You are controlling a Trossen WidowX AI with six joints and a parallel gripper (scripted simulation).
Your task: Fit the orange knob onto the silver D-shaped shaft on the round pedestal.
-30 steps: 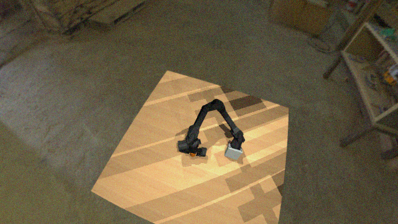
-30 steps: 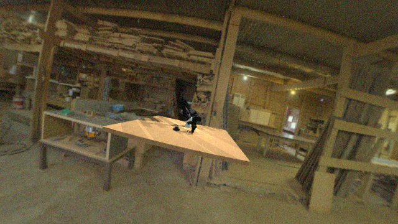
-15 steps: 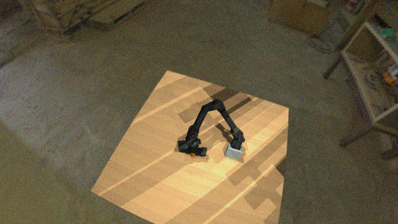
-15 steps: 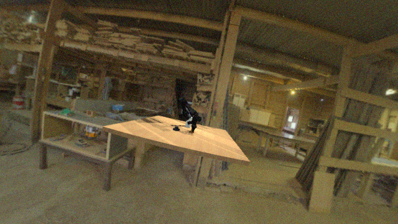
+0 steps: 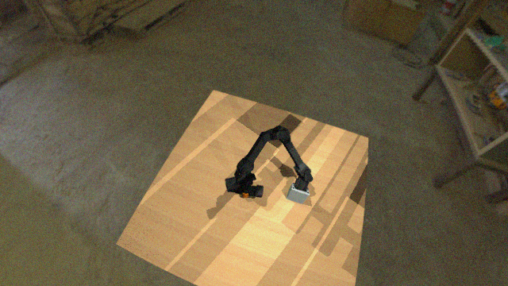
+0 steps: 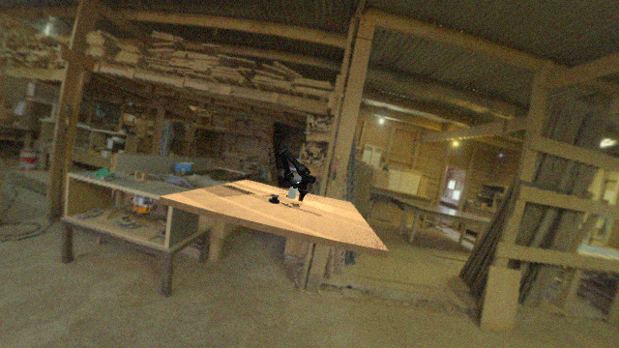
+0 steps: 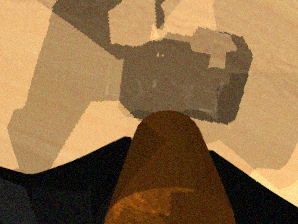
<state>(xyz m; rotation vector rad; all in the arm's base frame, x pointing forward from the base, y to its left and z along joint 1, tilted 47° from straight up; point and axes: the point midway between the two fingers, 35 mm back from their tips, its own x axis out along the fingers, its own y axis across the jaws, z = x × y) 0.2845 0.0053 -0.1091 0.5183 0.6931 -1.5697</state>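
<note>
Now: gripper tip 40 mm short of the dark pedestal, 200 mm to the left of it and 20 mm above it. Round my gripper tip: orange knob: 40 mm above.
</note>
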